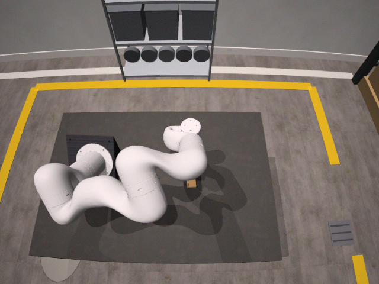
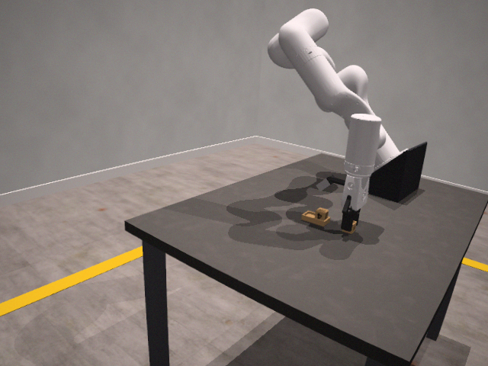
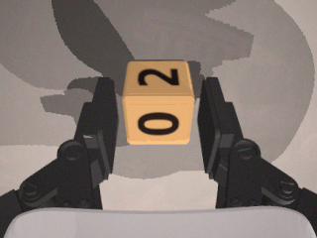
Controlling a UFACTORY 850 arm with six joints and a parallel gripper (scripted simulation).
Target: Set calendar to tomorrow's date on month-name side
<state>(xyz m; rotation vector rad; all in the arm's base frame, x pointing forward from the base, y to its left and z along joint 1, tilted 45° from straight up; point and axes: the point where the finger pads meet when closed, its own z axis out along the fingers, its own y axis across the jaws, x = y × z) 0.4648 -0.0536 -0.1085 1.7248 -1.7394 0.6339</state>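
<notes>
Now: hand 20 mm above the calendar cube. Also, from my hand: wooden tray 110 mm to the right, 20 mm below.
</notes>
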